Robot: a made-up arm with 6 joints.
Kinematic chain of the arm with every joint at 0, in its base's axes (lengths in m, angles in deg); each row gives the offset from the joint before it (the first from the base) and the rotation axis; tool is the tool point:
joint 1: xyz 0 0 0.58 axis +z
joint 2: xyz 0.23 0 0 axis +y
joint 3: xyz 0 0 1.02 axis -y
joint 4: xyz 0 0 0.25 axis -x
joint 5: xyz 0.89 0 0 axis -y
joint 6: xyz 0.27 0 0 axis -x
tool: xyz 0 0 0
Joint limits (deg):
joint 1: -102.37..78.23
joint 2: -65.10..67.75
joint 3: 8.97..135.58
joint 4: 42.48..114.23
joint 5: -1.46..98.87
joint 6: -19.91..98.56
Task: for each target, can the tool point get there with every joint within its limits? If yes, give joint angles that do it. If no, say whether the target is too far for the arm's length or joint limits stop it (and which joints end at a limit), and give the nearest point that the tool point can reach.
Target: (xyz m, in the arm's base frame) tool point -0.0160 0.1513 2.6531
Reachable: yes | joints -34.72 -26.28 44.31 80.32 25.67 1.83
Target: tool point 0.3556 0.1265 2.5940
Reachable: yes | joints -21.06 4.17 84.57 105.09 70.58 43.28
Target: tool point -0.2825 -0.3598 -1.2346
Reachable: no: joint limits stop it (at a limit: joint 2, joint 3, joint 4, joint 5) | nearest point -0.8295 -1.0565 0.2919 | short by 1.765 m
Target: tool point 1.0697 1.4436 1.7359
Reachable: yes | joints 50.76 23.39 19.18 57.35 21.87 22.88
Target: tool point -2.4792 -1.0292 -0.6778
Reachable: no: too far | nearest point -1.5310 -0.6356 0.3116 | short by 1.426 m
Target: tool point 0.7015 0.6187 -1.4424
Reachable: no: joint limits stop it (at a limit: joint 2, joint 3, joint 4) | nearest point 1.4337 1.2645 0.1144 | short by 1.838 m
